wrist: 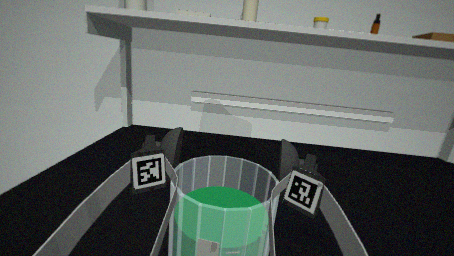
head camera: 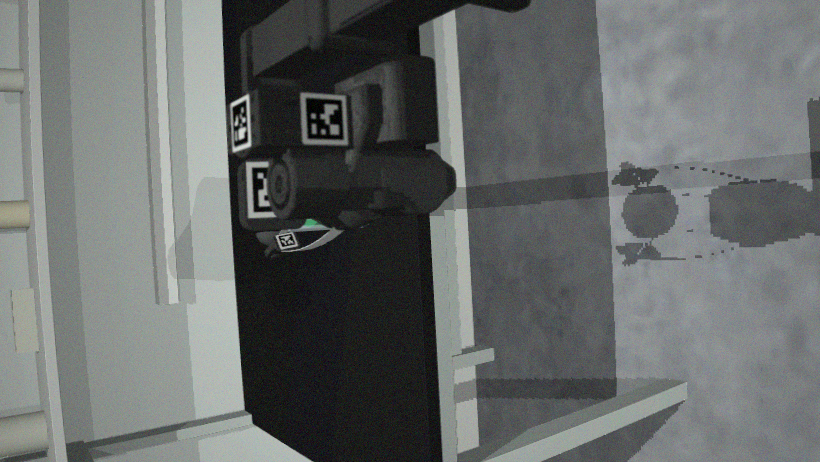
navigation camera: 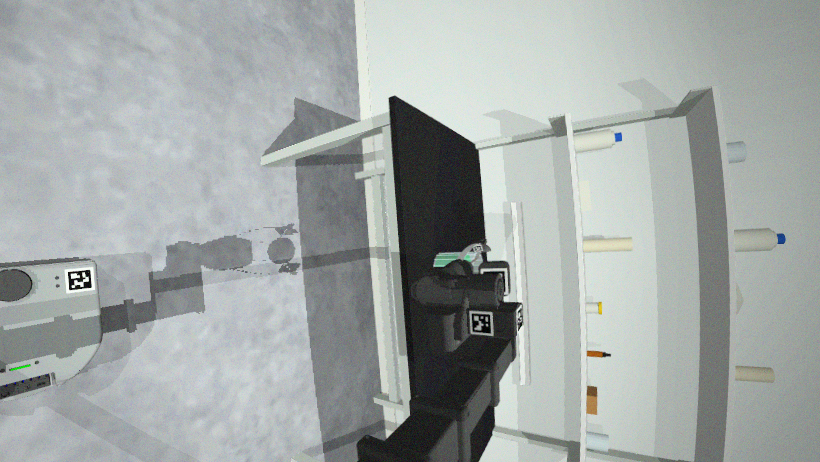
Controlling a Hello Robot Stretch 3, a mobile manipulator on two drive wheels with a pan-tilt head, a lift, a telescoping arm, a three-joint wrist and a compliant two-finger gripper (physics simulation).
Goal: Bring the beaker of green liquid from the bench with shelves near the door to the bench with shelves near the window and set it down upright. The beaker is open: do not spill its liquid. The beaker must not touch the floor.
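Note:
The open beaker of green liquid (head camera: 311,222) (navigation camera: 450,259) (wrist: 220,227) is upright, its liquid level below the rim. My gripper (wrist: 230,151) is shut on it, one finger on each side of the glass in the wrist view. In the head view one finger shows beside the beaker, while the wrist hides most of both. The beaker is over the black top of a bench with shelves (head camera: 338,344) (navigation camera: 436,189) (wrist: 60,200). Its base is hidden, so I cannot tell whether it touches the top. Neither door nor window shows, so which bench this is cannot be told.
A shelf (navigation camera: 575,200) (wrist: 165,21) above the bench holds an amber bottle (wrist: 375,25), a yellow-lidded jar (wrist: 321,22) and a brown box (wrist: 440,37). A white rail (head camera: 166,172) (navigation camera: 519,286) (wrist: 300,111) runs along the back. My base (navigation camera: 51,321) stands away from the bench's front.

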